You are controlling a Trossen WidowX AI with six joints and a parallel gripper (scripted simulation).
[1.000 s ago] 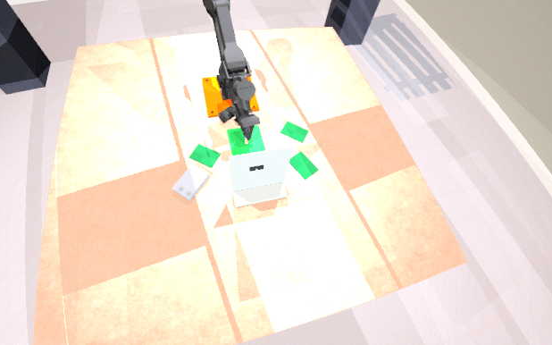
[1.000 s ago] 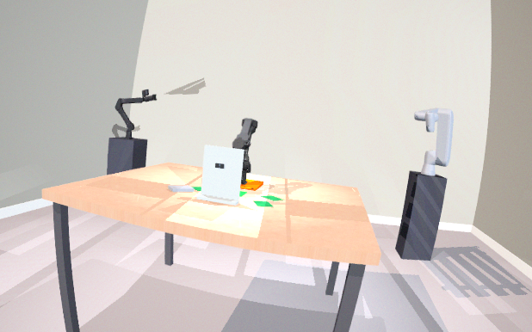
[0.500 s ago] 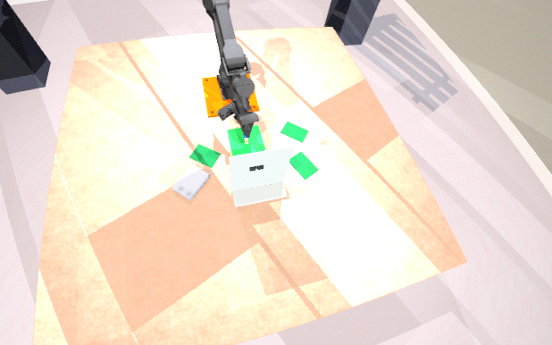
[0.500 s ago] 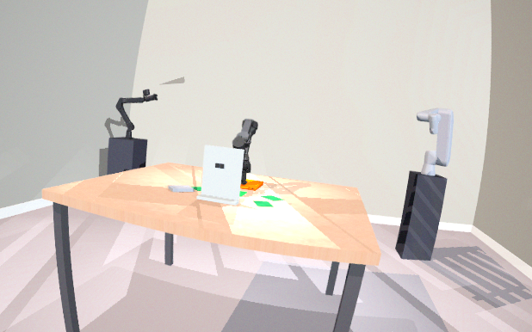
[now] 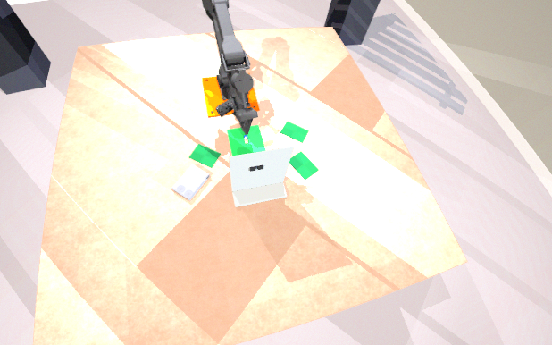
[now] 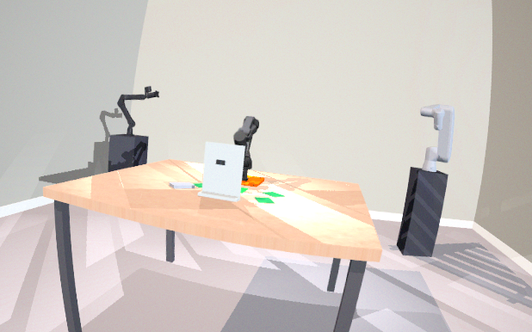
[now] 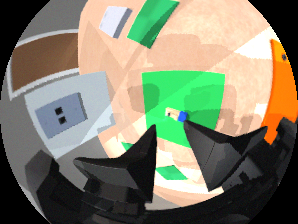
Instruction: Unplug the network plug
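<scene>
Right now my gripper tip is 1 cm short of the blue network plug and 3 cm above it. Also, from my gripper tip: flat grey card (13 cm ahead, 22 cm to the right, 3 cm below); then grey panel (21 cm ahead, 2 cm to the right, 6 cm above).
</scene>
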